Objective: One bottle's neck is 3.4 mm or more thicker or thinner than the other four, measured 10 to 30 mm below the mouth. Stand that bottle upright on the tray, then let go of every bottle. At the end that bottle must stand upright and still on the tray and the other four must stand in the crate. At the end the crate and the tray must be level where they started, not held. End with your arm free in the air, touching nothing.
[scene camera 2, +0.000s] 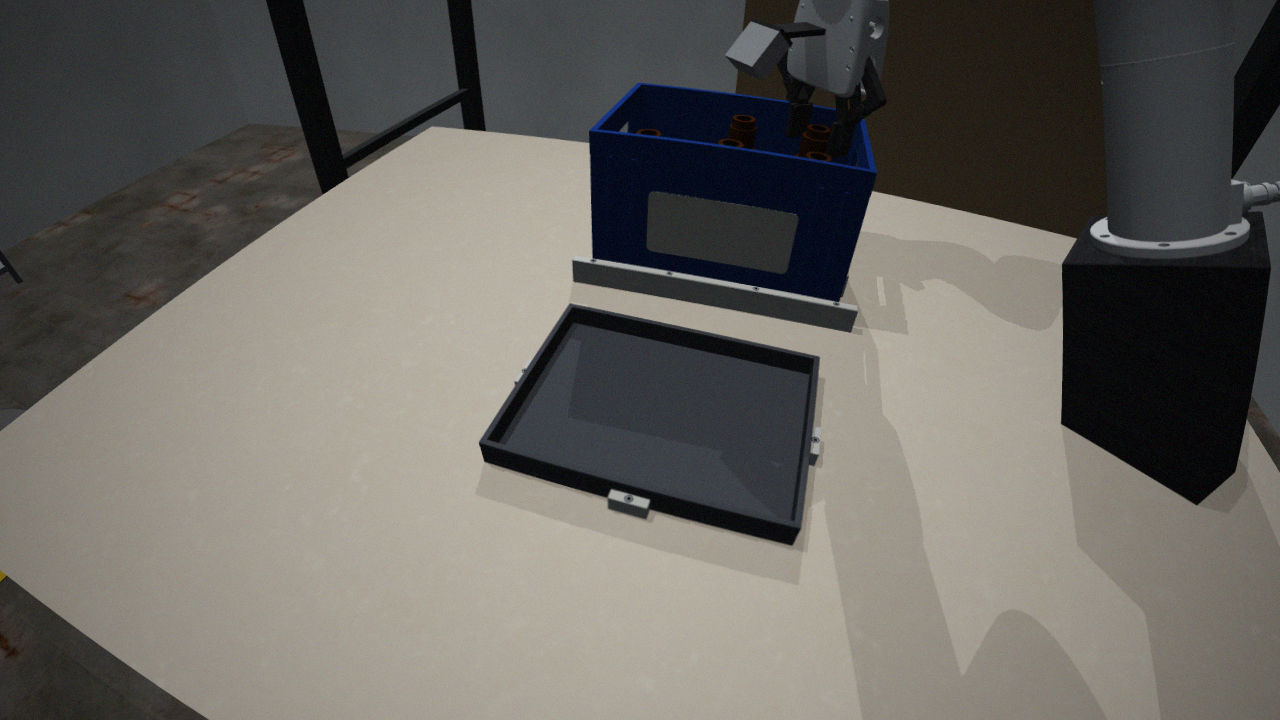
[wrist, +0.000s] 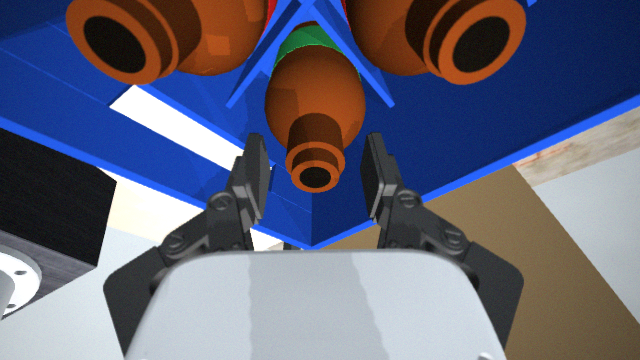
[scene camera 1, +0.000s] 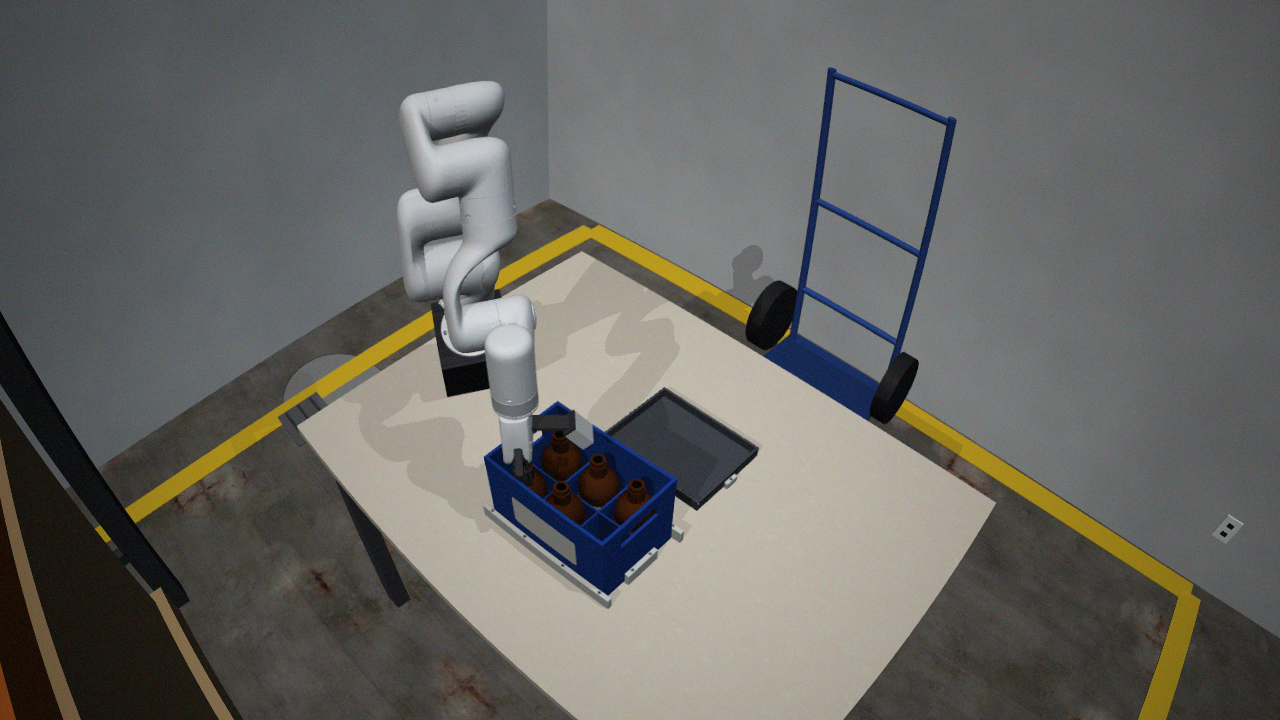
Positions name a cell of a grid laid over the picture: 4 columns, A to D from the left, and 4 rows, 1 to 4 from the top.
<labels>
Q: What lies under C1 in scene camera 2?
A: A glass bottle.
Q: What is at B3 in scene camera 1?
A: My gripper.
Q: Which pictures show my gripper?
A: Scene camera 2, the wrist view and scene camera 1: all of them.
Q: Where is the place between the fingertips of my gripper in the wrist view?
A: B2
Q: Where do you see a grey rail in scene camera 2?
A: C2
</labels>
